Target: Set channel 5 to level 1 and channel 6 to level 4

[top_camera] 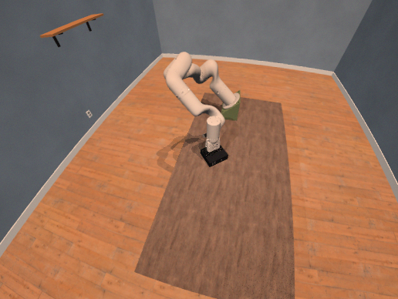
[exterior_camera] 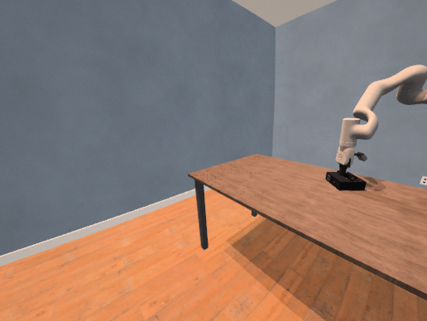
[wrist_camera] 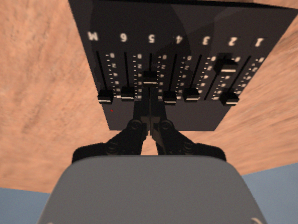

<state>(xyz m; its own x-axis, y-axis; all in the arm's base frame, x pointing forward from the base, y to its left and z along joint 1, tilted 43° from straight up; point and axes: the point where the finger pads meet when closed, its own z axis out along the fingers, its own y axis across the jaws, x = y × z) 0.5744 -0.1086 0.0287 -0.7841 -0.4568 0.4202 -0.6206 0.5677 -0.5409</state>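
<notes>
My gripper is now 20 mm past the channel 5 fader cap, 20 mm to the left of it and 10 mm above it. The rest, counted from my hand: fader 4 (20 mm behind, 10 mm to the left, 10 mm below); then channel 6 fader cap (10 mm ahead, 20 mm to the right, 10 mm below); then fader 2 (70 mm behind, 30 mm to the left, 10 mm below).
</notes>
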